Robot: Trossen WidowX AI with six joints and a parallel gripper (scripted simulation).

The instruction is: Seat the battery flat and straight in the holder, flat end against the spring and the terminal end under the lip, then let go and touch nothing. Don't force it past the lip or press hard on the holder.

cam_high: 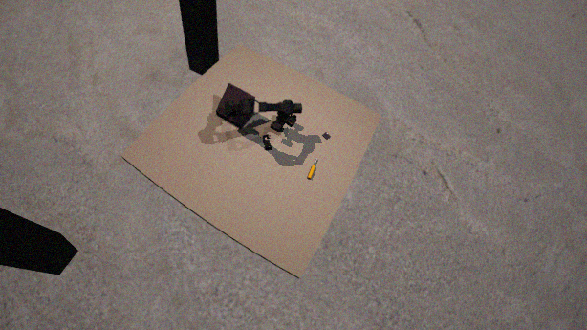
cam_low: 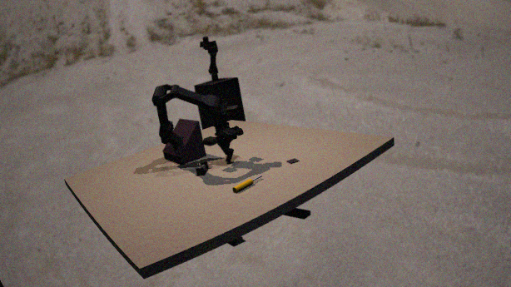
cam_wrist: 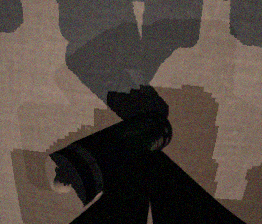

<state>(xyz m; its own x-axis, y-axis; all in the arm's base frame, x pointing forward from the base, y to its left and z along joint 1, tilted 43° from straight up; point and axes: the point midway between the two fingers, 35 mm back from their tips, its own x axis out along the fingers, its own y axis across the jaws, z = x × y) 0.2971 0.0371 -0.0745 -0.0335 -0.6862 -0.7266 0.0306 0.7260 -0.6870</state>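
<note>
The battery lies 20 mm to the left of my gripper tip and 10 mm below it. Round my gripper tip: screwdriver 300 mm ahead, 130 mm to the right, 30 mm below.
</note>
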